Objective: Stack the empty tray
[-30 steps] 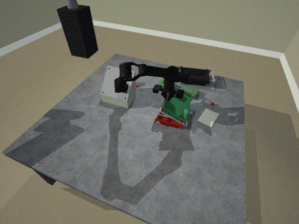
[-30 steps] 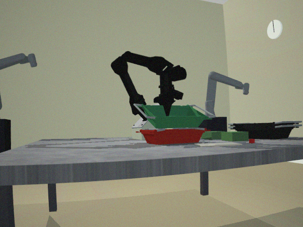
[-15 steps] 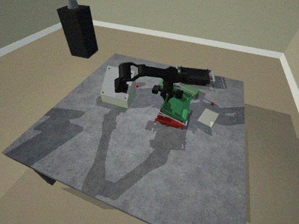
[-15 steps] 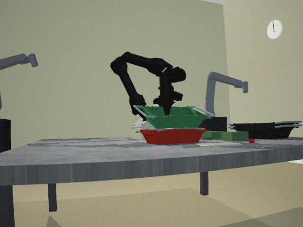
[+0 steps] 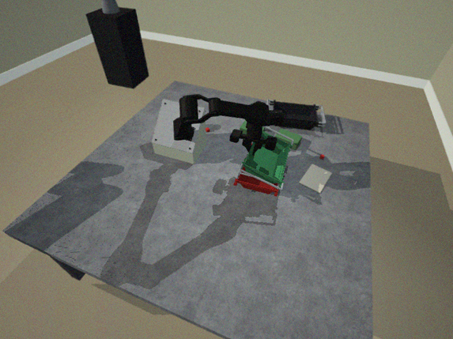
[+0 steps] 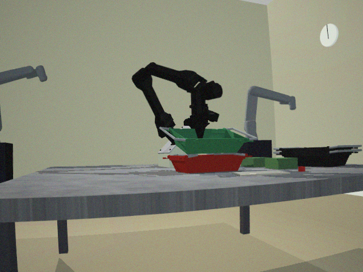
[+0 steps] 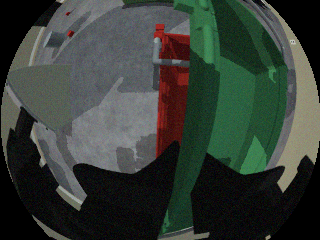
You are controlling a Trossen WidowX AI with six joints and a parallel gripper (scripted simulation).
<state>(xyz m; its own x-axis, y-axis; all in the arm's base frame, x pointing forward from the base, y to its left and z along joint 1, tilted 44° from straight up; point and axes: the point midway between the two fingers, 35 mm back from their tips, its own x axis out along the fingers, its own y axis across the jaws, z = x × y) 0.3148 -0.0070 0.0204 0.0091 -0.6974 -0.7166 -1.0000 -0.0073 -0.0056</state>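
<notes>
My gripper tip is now 70 mm short of the green tray and 10 mm below it. The rest, counted from my gripper tip: pale flat card (300 mm ahead, 110 mm below, 70 mm to the left); then small red cube (310 mm ahead, 220 mm to the left, 100 mm below).
</notes>
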